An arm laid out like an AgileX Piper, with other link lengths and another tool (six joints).
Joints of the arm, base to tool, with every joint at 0 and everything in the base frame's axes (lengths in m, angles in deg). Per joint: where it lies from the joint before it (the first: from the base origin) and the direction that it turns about. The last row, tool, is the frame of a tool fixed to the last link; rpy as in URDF.
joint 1: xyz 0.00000 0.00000 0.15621 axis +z
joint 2: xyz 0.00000 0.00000 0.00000 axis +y
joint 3: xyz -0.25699 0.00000 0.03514 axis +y
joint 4: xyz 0.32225 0.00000 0.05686 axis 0.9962 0 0.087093
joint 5: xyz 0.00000 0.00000 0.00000 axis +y
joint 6: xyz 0.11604 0.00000 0.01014 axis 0.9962 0 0.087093
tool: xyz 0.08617 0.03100 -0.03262 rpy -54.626 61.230 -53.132
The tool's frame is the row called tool.
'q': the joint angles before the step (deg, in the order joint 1, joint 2, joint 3, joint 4, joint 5, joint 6). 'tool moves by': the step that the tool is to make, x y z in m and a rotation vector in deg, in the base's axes. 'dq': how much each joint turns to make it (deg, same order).
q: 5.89 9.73 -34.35 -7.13 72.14 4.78
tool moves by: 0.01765 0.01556 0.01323 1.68 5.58 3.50
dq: 0.00 11.56 -6.47 4.27 0.11 -2.22
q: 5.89 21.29 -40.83 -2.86 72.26 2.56
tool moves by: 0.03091 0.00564 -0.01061 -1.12 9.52 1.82
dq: 0.00 14.86 -5.34 1.05 0.00 -1.85
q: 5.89 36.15 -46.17 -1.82 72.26 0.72
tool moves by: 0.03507 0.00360 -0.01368 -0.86 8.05 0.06
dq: 0.01 14.21 -5.94 0.00 -0.17 -0.06
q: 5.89 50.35 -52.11 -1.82 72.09 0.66
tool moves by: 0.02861 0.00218 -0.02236 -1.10 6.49 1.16
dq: 0.00 11.43 -4.20 0.02 -0.70 -1.22
